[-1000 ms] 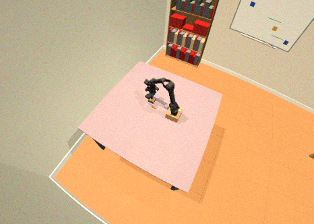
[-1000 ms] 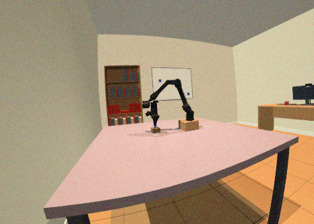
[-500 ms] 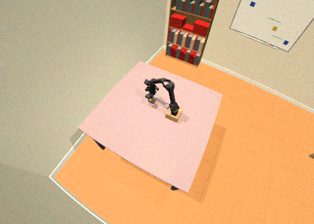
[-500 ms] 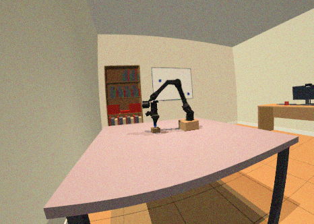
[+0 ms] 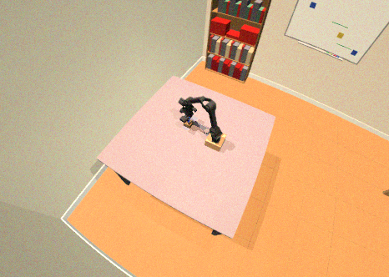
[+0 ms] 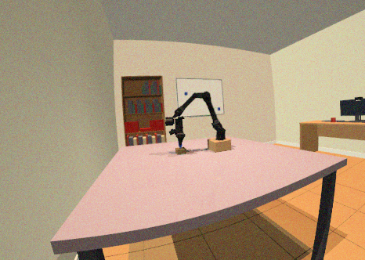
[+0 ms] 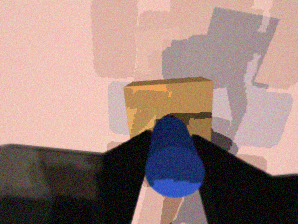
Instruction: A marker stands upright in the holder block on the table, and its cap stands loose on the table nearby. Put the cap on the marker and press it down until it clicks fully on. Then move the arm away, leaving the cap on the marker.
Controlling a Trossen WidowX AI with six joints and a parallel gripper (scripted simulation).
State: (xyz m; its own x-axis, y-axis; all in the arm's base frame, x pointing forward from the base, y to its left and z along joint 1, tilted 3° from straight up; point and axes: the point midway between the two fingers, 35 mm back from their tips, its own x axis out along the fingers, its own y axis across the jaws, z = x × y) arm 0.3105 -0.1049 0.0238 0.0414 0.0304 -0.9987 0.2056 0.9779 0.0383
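My gripper tip is 10 mm below the blue marker cap. From my gripper tip the other things lie so: holder block: 50 mm below.
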